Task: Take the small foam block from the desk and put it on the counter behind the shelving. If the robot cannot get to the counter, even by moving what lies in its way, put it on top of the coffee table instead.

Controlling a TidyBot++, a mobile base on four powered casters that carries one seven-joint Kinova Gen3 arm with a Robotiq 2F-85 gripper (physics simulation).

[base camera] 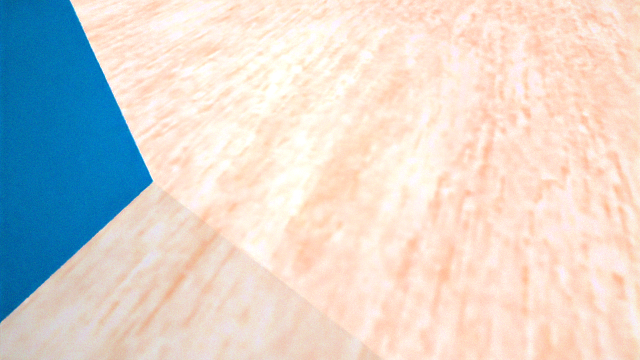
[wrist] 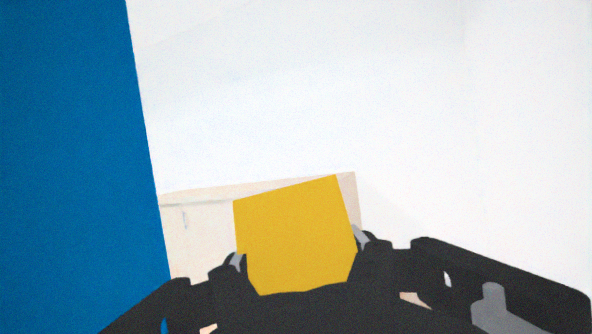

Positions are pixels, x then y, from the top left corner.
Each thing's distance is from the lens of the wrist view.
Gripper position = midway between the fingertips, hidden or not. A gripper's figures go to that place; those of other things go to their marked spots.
my gripper [wrist: 300, 248]: 17 cm
yellow foam block [wrist: 296, 238]: 14 cm
beige counter [wrist: 198, 225]: 207 cm
The marked spots on the beige counter and the yellow foam block are 194 cm apart.
